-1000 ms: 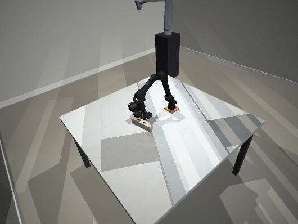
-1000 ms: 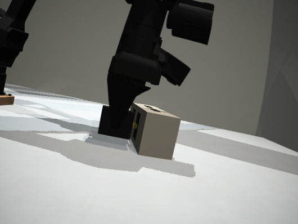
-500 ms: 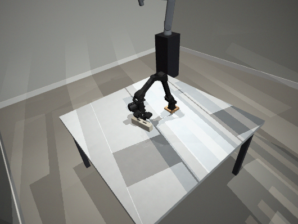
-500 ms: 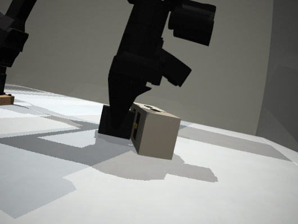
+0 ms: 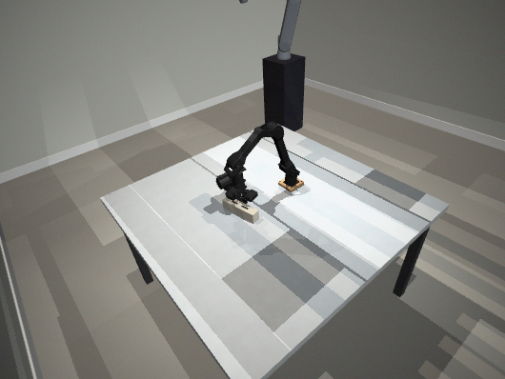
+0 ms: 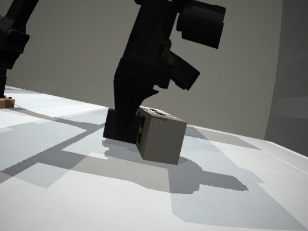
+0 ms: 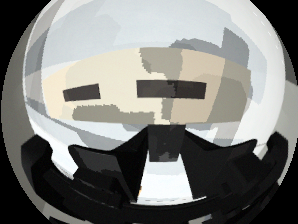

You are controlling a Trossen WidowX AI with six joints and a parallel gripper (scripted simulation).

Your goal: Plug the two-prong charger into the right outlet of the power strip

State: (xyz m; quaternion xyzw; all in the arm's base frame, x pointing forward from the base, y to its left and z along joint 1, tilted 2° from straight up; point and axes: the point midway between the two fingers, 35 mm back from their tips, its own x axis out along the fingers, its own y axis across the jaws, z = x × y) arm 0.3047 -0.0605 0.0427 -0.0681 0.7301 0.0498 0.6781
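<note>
Right now the charger is 2 cm ahead of my gripper tip and 1 cm above it.
</note>
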